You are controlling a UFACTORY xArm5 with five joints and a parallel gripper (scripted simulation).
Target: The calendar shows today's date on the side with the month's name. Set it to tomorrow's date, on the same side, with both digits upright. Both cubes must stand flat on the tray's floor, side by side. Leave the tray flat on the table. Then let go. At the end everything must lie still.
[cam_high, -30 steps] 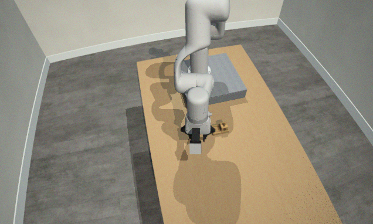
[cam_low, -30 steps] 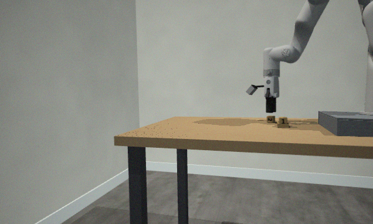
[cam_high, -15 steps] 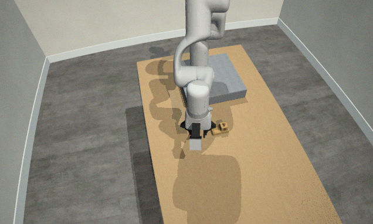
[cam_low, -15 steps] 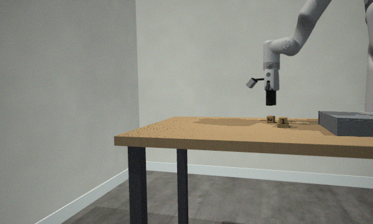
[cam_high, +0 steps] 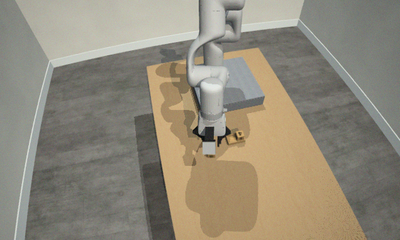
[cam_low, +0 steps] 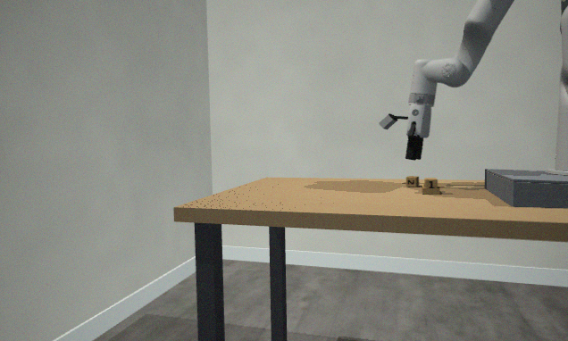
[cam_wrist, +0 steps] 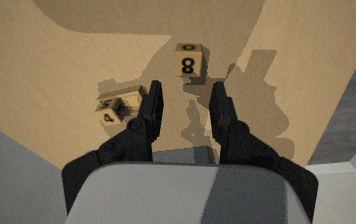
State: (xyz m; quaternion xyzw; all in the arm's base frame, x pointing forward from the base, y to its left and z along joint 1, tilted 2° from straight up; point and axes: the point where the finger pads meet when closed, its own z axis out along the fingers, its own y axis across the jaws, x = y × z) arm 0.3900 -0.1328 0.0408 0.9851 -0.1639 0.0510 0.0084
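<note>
My gripper is now 9 cm above the wooden cube. From my hand the other things lie so: wooden tray: 4 cm behind, 12 cm to the left, 10 cm below.
</note>
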